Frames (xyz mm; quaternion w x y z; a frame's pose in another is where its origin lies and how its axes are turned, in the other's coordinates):
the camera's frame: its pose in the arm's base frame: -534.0 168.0 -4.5 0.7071 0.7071 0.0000 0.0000
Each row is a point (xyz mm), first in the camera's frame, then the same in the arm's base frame.
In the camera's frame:
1: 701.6 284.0 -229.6
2: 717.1 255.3 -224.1
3: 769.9 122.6 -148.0
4: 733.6 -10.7 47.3
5: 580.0 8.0 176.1
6: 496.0 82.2 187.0
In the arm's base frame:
1: 167.6 397.6 279.5
2: 183.1 392.1 250.8
3: 235.9 316.0 118.1
4: 199.6 120.7 -15.2
5: 46.0 -8.1 3.5
6: -38.0 -19.0 77.7

